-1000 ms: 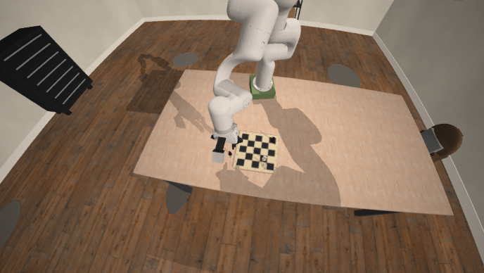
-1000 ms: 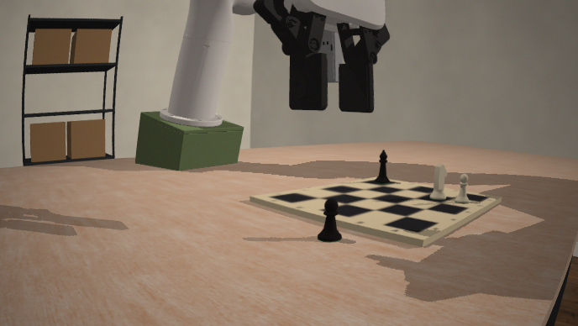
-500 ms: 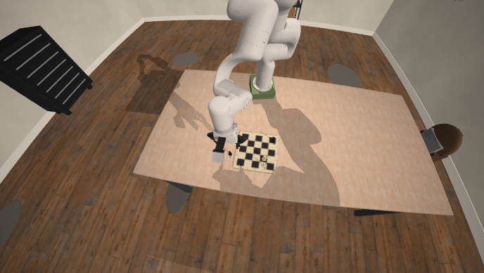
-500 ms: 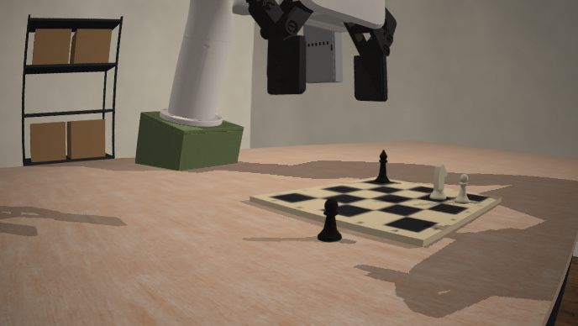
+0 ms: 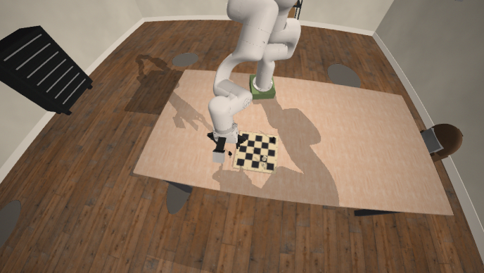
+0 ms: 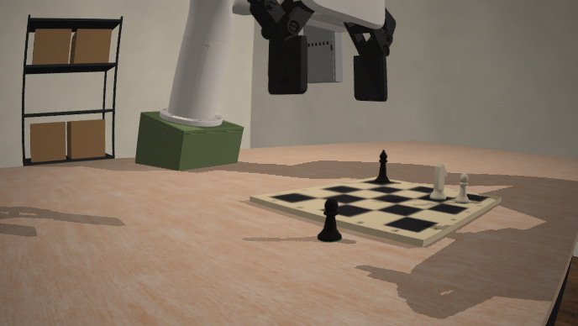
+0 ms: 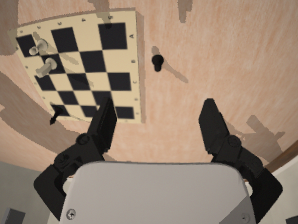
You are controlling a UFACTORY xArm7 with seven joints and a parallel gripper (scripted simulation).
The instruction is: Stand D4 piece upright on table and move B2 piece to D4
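Now: the white knight 30 mm behind my hand, 180 mm to the left of it and 90 mm below it. Round my hand: chessboard 60 mm behind, 130 mm to the left, 110 mm below; white pawn 10 mm ahead, 180 mm to the left, 100 mm below; black pawn 100 mm below.
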